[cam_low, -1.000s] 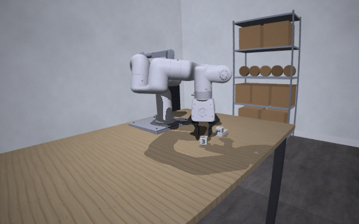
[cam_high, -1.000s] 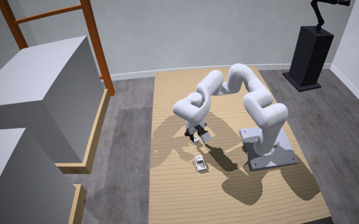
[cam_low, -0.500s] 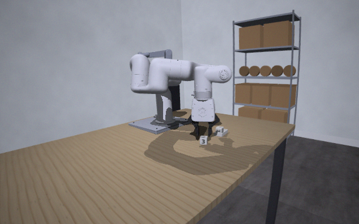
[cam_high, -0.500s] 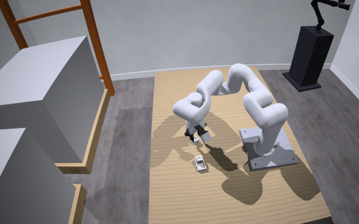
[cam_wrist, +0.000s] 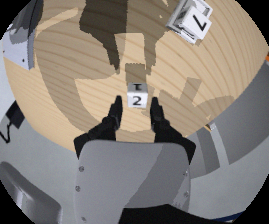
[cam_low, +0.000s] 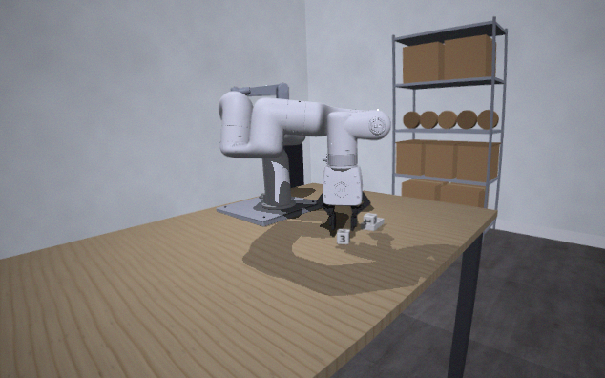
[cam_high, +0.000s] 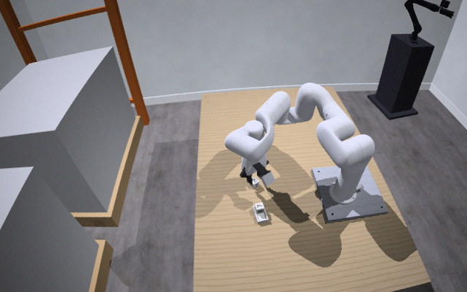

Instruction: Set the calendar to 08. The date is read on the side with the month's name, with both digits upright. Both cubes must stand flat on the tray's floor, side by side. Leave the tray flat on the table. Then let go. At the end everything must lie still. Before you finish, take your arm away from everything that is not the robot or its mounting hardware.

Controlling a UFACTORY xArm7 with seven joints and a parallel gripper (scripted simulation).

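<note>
Right now the white digit cube is 4 cm below my hand. The rest, counted from my hand: white tray: 2 cm ahead, 16 cm to the left, 5 cm below.
</note>
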